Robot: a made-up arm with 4 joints.
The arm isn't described. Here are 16 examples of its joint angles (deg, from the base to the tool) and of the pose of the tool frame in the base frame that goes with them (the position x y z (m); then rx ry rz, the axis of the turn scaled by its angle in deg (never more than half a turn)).
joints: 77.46 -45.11 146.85 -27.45
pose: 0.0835 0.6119 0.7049 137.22 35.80 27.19
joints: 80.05 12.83 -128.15 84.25
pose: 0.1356 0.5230 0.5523 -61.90 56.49 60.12
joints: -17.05 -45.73 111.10 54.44
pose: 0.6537 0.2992 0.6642 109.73 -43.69 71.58
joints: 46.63 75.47 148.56 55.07
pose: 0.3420 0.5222 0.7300 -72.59 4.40 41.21
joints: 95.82 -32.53 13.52 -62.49
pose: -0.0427 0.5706 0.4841 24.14 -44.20 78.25
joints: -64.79 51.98 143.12 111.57
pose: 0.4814 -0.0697 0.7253 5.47 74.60 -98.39
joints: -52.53 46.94 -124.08 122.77
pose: 0.5636 0.0293 0.5587 76.28 80.42 -14.61
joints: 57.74 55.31 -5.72 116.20
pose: 0.0016 0.5648 0.6820 -36.58 -88.25 -73.89
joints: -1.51 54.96 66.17 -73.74
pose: 0.5226 0.4925 0.7676 108.06 -4.85 -28.40
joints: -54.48 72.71 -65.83 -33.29
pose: 0.6859 0.1102 0.6122 9.01 -40.45 -8.17
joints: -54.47 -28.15 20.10 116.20
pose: 0.6243 0.0153 0.5035 113.21 15.00 42.54
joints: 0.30 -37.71 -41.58 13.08
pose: 0.5771 0.2344 0.4565 -18.65 22.82 7.17
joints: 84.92 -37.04 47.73 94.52
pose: -0.0566 0.5725 0.5323 -56.43 -113.13 -112.43
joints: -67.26 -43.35 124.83 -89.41
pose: 0.5516 -0.1521 0.6391 33.36 -90.57 -117.84
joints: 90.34 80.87 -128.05 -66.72
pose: -0.0810 0.5390 0.6394 27.15 -95.98 104.33
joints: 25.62 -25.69 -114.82 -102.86
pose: 0.4974 0.4084 0.6070 -135.64 -82.40 66.36
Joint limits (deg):
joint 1: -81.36..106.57
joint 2: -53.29..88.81
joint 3: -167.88..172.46
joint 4: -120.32..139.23
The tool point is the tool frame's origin. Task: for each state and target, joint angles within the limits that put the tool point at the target. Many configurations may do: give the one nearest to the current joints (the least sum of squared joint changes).
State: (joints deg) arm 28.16 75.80 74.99 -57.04
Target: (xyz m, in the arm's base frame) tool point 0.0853 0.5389 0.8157
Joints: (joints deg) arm 65.00 85.01 83.88 -102.57
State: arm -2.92 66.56 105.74 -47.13
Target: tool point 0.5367 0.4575 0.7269
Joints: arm 8.78 27.58 140.44 -79.26
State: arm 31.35 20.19 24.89 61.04
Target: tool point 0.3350 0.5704 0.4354
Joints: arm 41.70 -24.01 -16.90 54.40
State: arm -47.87 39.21 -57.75 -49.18
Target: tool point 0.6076 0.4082 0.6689
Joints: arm -20.28 81.50 -52.10 -63.16
